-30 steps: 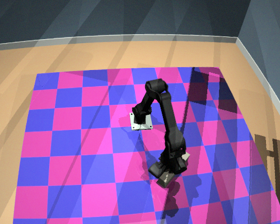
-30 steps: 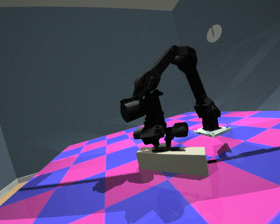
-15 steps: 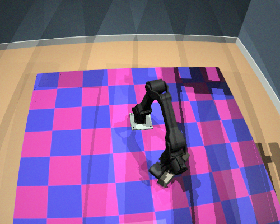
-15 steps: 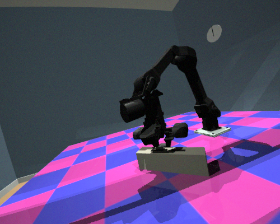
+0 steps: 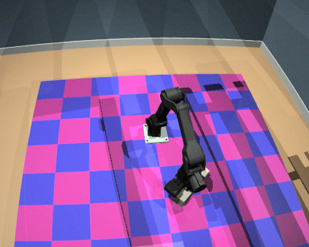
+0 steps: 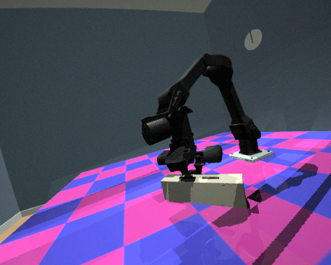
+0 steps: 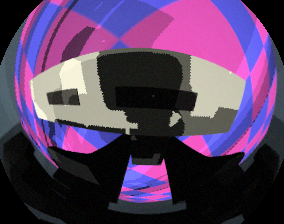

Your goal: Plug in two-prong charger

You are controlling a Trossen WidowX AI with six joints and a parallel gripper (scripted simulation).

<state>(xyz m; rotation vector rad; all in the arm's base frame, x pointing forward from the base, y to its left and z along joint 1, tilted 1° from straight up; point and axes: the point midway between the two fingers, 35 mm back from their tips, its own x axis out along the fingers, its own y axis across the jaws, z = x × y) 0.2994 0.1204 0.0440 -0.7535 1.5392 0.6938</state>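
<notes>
Right now the black two-prong charger is 1 cm ahead of my gripper tip, 2 cm to the left of it and 1 cm above it.
</notes>
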